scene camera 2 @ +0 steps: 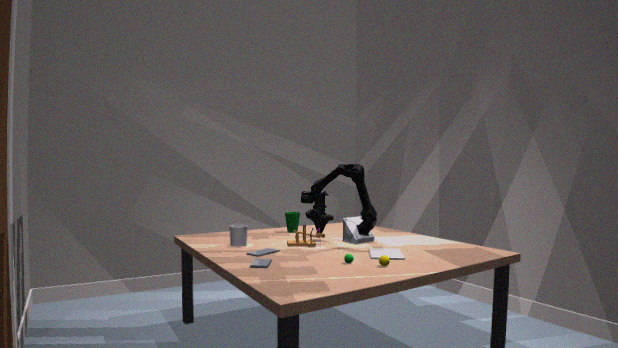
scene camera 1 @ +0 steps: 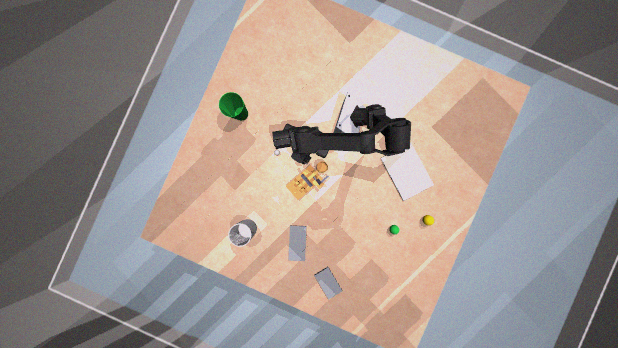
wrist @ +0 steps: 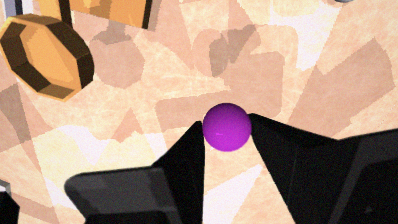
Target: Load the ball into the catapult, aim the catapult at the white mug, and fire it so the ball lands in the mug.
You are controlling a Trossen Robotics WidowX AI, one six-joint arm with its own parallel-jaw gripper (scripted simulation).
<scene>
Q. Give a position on a purple ball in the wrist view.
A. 226, 127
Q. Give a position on a wooden catapult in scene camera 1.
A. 306, 180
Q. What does my gripper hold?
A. A purple ball.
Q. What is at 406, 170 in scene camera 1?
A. A white sheet.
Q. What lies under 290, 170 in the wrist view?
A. My gripper.
</scene>
